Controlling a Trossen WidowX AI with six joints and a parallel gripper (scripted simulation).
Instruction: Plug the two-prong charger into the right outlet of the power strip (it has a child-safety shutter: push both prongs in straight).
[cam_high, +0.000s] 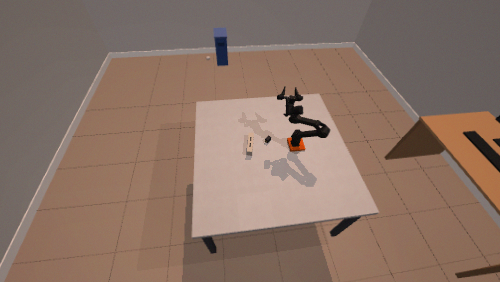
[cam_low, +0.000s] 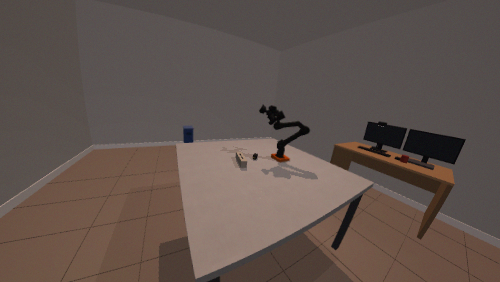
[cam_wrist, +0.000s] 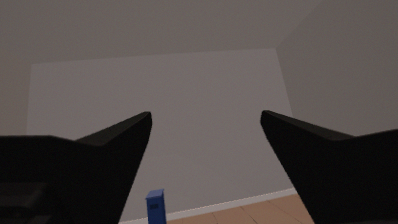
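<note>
Right now the two-prong charger is 45 cm below my gripper tip, 17 cm ahead of it and 14 cm to the left of it.
</note>
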